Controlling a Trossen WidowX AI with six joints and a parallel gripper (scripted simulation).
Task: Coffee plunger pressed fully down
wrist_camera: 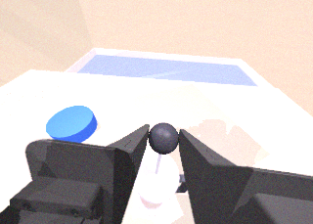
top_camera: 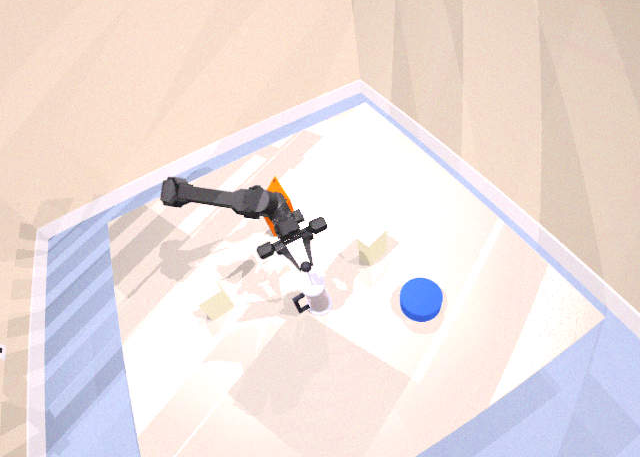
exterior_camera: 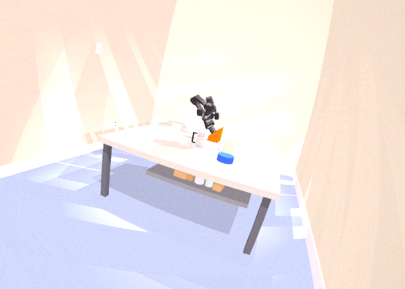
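The coffee press lies 10 mm behind my gripper tip, 10 mm to the right of it and 120 mm below it. From my gripper tip the other things lie so: blue disc: 160 mm ahead, 240 mm to the left, 210 mm below.
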